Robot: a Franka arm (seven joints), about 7 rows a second.
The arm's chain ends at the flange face. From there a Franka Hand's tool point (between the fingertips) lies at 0.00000 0.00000 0.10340 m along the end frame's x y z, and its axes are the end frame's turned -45 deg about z.
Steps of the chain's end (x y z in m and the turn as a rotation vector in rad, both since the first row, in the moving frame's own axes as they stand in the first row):
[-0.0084, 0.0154, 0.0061, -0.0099, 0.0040, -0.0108]
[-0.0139, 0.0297, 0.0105, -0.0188, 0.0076, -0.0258]
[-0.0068, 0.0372, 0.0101, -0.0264, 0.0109, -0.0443]
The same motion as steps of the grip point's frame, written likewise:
[-0.0173, 0.0060, 0.0061, -0.0098, -0.0042, -0.0108]
[-0.0316, 0.0131, 0.0105, -0.0187, -0.0079, -0.0258]
[-0.0322, 0.0242, 0.0101, -0.0264, -0.0110, -0.0443]

